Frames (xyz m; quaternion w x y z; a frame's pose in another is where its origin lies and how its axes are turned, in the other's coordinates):
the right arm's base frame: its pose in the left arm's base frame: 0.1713 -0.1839 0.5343 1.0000 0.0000 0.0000 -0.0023
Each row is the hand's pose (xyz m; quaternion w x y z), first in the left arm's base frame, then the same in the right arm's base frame.
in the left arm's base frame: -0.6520 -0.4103 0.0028 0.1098 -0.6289 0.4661 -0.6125
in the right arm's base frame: -0.8222 -0.2302 -0.5315 0.1112 -0.6300 0.4647 -0.6123
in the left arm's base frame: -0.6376 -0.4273 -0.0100 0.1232 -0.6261 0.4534 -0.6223
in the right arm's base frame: -0.8078 -0.2471 -0.5443 0.1246 -0.6271 0.4520 -0.6220
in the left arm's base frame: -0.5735 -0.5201 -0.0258 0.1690 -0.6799 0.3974 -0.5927
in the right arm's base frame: -0.7432 -0.3396 -0.5601 0.1704 -0.6808 0.3958 -0.5923
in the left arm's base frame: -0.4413 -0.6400 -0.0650 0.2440 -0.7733 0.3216 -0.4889
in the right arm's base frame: -0.6105 -0.4589 -0.5993 0.2451 -0.7740 0.3198 -0.4883
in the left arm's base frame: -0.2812 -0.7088 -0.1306 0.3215 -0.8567 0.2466 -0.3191
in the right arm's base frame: -0.4501 -0.5270 -0.6649 0.3222 -0.8573 0.2446 -0.3184
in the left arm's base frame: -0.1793 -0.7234 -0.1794 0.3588 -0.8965 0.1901 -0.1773
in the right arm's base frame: -0.3481 -0.5411 -0.7137 0.3592 -0.8969 0.1880 -0.1765
